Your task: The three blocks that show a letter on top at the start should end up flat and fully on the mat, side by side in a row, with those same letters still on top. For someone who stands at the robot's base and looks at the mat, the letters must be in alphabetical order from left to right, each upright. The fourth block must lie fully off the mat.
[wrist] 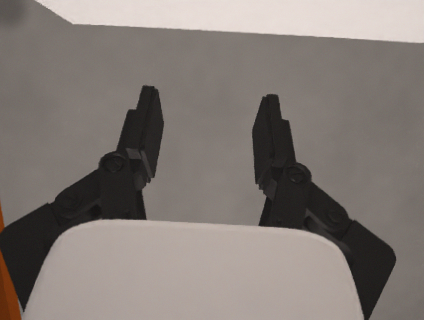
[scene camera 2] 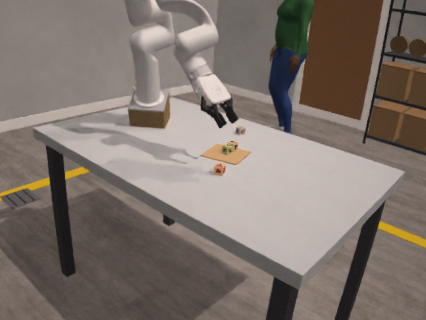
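Seen in the pictures: gripper, fingertip midpoint: (wrist: 209, 108) (scene camera 2: 229, 123); arm's base at its link origin: (scene camera 2: 149, 98).
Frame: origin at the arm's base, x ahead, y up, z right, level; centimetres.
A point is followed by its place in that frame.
Note:
In the scene view an orange-tan mat (scene camera 2: 238, 159) @(x 48.6, y -11.2, z 6.5 cm) lies on the table. A block with green marks (scene camera 2: 228, 149) @(x 43.5, y -9.1, z 5.4 cm) and a block with dark marks (scene camera 2: 233, 144) @(x 43.2, y -8.4, z 1.6 cm) are on the mat, close together. A block with red marks (scene camera 2: 219, 169) @(x 50.0, y -9.5, z 21.5 cm) lies off the mat on its near side. A block with blue marks (scene camera 2: 240, 130) @(x 35.6, y -9.4, z -16.9 cm) lies off the mat on its far side. The letters are too small to read. My gripper (scene camera 2: 228, 123) @(x 49.8, y 4.9, z 17.3 cm) (wrist: 209, 108) @(x 49.8, y 4.9, z 17.3 cm) is partly open and empty, tilted in the air above the table behind the mat. No block shows in the wrist view.
The blocks and mat are on a grey-white table (scene camera 2: 280, 200) @(x 72.9, y -11.6, z 23.5 cm). The arm's base box (scene camera 2: 149, 117) @(x 4.0, y -6.4, z 4.0 cm) stands at the table's far left. A person (scene camera 2: 290, 55) stands behind the table, and a shelf rack (scene camera 2: 376, 100) is at the back right. Grey floor (wrist: 210, 65) shows between the fingers.

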